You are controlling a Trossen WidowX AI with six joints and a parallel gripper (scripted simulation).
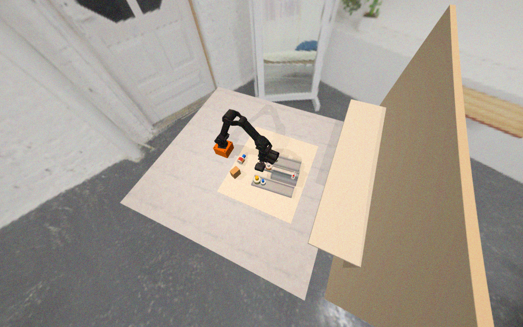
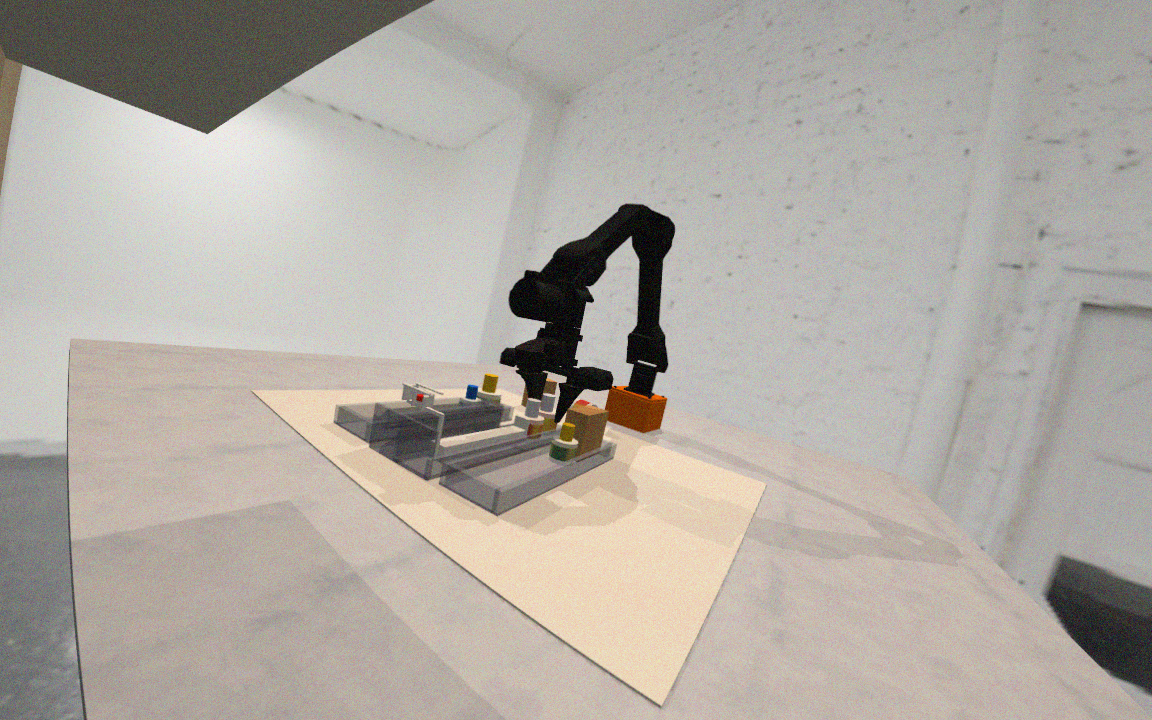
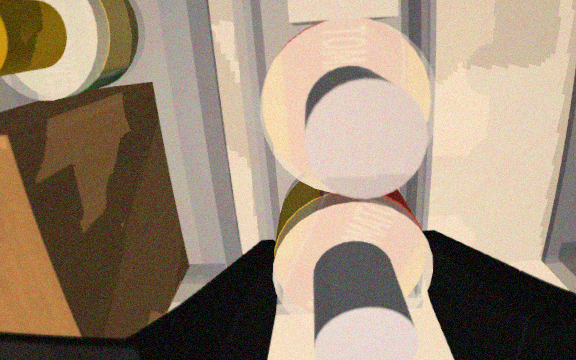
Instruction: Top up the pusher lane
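Now: the brown box 8 cm to the left of my gripper tip and 2 cm ahead of it. The rest, counted from my gripper tip: sprung lane 14 cm ahead, 4 cm to the right, 1 cm below.
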